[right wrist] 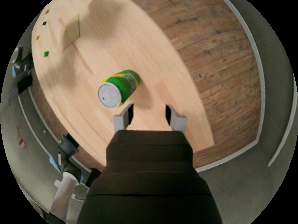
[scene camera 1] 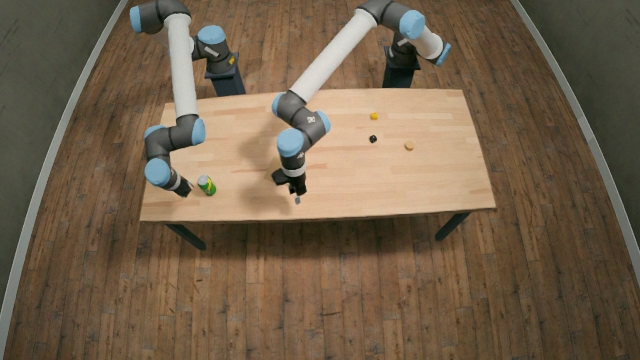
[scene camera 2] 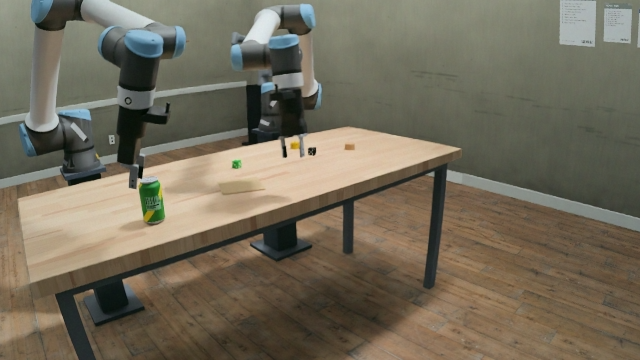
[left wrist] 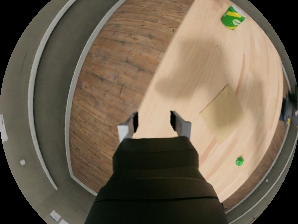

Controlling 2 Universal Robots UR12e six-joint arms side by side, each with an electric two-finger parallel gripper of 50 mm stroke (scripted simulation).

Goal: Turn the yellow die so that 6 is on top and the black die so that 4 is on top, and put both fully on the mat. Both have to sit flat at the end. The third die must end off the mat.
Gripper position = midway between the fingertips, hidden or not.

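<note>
Looking through scene camera 2, I see both my left gripper [scene camera 2: 294, 157] and my right gripper [scene camera 2: 136, 182]. The left wrist view shows me a tan mat [left wrist: 224, 113], and my left gripper [left wrist: 154, 117] is visible there as well. In the right wrist view, I see my right gripper [right wrist: 149, 110].
</note>
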